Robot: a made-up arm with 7 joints. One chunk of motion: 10 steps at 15 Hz.
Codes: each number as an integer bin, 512 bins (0 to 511) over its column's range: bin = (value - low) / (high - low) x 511, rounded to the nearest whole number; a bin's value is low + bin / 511 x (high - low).
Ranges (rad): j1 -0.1..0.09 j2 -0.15..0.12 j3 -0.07..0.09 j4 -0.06..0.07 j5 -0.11..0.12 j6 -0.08..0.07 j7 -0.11..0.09
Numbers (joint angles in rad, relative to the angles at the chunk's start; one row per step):
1: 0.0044 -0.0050 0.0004 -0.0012 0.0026 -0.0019 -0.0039
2: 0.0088 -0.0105 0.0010 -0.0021 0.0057 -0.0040 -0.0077
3: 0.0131 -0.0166 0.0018 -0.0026 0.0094 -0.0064 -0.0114
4: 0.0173 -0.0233 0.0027 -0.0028 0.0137 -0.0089 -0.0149
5: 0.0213 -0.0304 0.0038 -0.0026 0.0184 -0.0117 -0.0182
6: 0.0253 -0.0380 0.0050 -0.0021 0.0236 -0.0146 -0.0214
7: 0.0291 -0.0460 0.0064 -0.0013 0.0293 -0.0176 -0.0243
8: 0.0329 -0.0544 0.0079 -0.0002 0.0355 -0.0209 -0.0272
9: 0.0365 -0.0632 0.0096 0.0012 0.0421 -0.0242 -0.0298
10: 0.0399 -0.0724 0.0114 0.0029 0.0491 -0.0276 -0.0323
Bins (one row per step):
1: 281 274 225 231 250 266 271
2: 293 264 227 228 257 259 261
3: 304 252 229 226 265 251 252
4: 315 240 232 225 275 242 243
5: 326 226 236 226 285 233 235
6: 337 212 240 228 297 223 226
7: 347 197 244 231 309 213 219
8: 357 181 249 235 323 201 212
9: 367 164 254 241 338 190 205
10: 376 147 260 247 353 179 199

